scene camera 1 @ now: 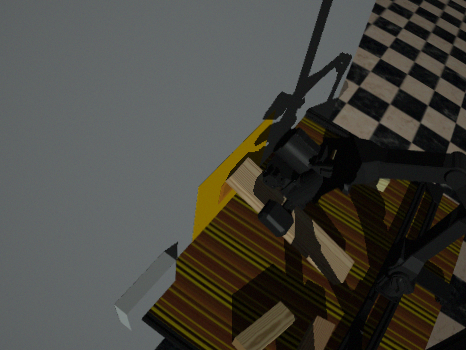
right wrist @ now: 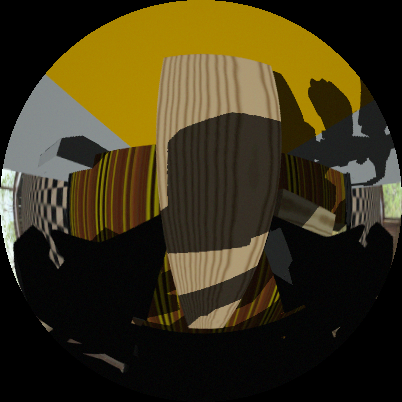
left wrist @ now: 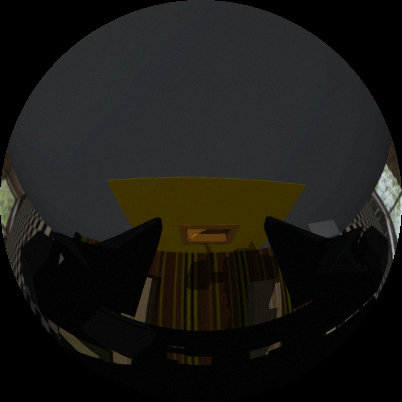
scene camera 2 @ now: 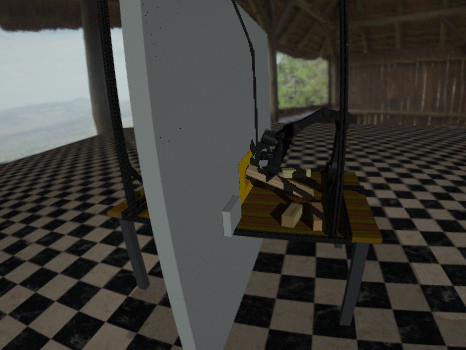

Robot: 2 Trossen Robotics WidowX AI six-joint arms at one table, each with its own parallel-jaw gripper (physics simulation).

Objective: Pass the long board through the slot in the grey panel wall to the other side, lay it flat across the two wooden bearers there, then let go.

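Places are measured from the left arm's base along level axes (x left, y back, z up), in millimetres.
Pixels of known places: left gripper, between the fingertips: (left wrist: pixel 214 222); right gripper, between the fingertips: (right wrist: pixel 214 216) (scene camera 2: pixel 267 178); right arm's base, origin of its link: (scene camera 1: pixel 390 286).
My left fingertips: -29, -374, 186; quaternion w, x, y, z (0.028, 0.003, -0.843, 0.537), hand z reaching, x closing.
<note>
Ahead of a thing's pixels: the offset from my left fingertips to its top centre, as dx, dy, dz. "spot": to the spot under its first point.
The long pale board (scene camera 1: pixel 242 175) (scene camera 2: pixel 257 175) (right wrist: pixel 220 185) is held above the striped table. Its far end is close to the yellow plate @(spot: -103, -109, -93) (scene camera 1: pixel 207 202) (right wrist: pixel 130 45) on the grey panel wall (scene camera 1: pixel 125 100) (scene camera 2: pixel 200 125); contact cannot be told. My right gripper (scene camera 1: pixel 290 202) (right wrist: pixel 214 216) is shut on the board's middle part. The board hides the slot in the right wrist view. On the other side, the orange-rimmed slot @(spot: +36, -56, -121) (left wrist: pixel 183 235) shows in the left wrist view with no board coming through. My left gripper (left wrist: pixel 214 222) is open and empty before it. Two wooden bearers @(+140, +139, -168) (left wrist: pixel 145 300) @(-117, +154, -168) (left wrist: pixel 261 300) lie below, partly hidden by its fingers.
A grey block @(spot: -319, -127, -106) (scene camera 1: pixel 145 285) (scene camera 2: pixel 231 215) juts from the wall at table height. Two short wooden blocks @(-229, -351, -159) (scene camera 1: pixel 265 327) @(spot: -183, -444, -162) (scene camera 1: pixel 317 335) lie on the right arm's side. Another pale block (right wrist: pixel 310 215) (scene camera 2: pixel 297 173) lies beyond the board. Dark uprights stand around the tables.
</note>
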